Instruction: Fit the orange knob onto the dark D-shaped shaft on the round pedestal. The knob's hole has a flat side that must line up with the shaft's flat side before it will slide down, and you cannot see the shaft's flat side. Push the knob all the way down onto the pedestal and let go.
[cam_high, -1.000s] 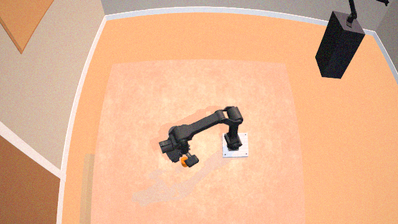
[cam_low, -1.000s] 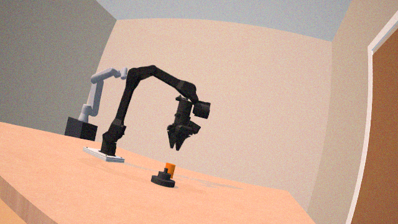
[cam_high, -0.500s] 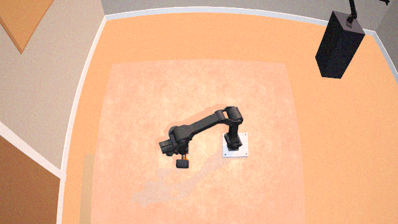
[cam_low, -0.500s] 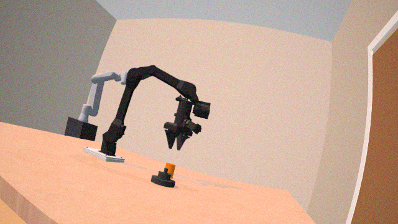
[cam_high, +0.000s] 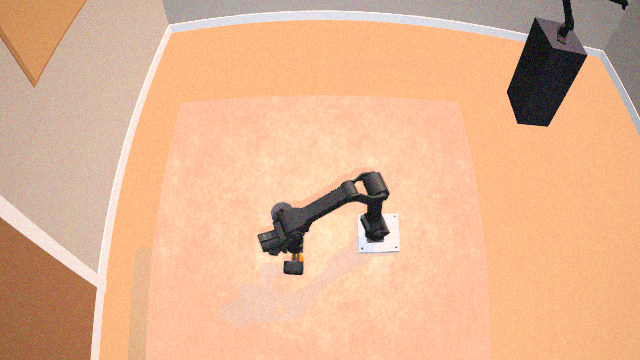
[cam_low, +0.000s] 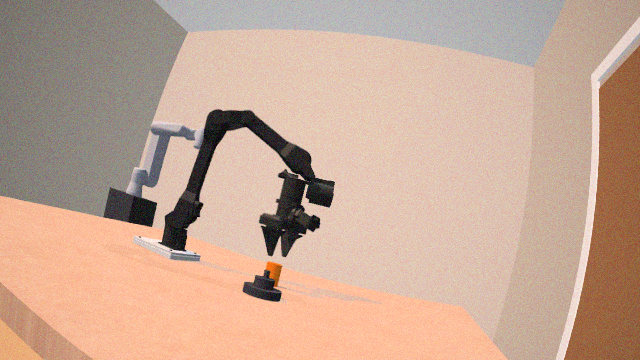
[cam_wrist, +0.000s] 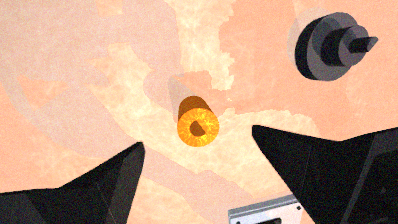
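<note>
The orange knob lies 50 mm below my gripper tip. The rest, counted from my gripper tip: round dark pedestal: 60 mm ahead, 190 mm to the right, 50 mm below.
</note>
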